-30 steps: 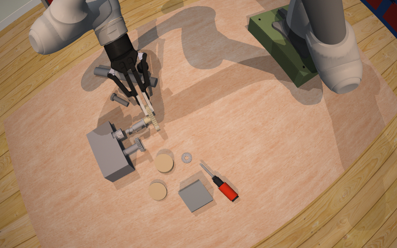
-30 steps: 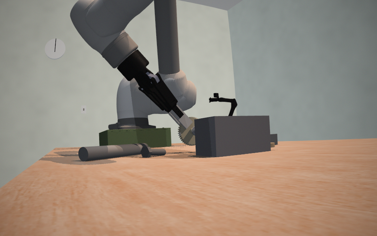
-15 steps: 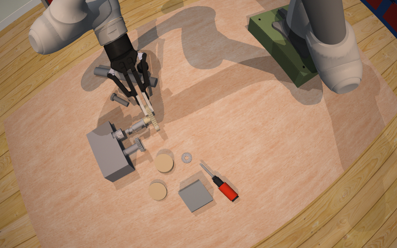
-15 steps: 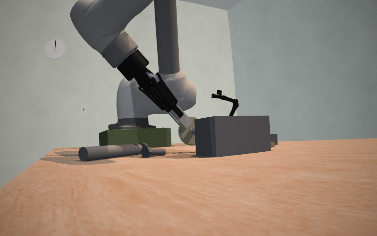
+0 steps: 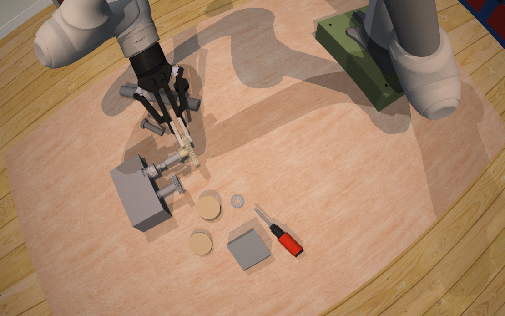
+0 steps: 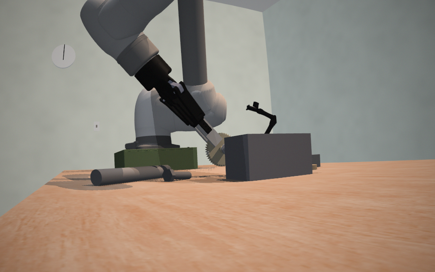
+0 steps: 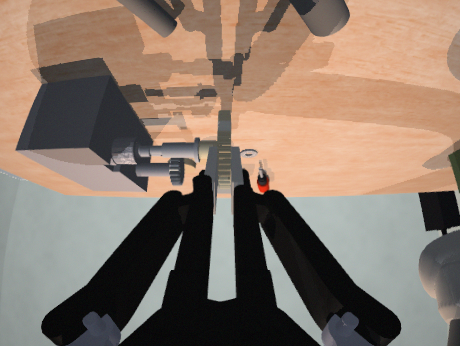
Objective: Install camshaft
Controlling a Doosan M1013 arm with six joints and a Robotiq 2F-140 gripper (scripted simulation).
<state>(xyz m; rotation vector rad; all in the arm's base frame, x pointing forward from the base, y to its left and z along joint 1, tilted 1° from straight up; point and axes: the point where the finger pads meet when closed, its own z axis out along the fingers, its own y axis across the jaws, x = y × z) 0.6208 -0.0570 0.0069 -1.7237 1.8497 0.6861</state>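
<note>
My hand is 9 cm to the right of the small crank gear, 6 cm short of it and 4 cm above it. The rest, counted from my hand: grey block: 29 cm to the left, 8 cm below, 2 cm ahead; then grey rod: 18 cm to the right, 9 cm below; then bolt: 11 cm to the right, 9 cm below, 6 cm ahead.
</note>
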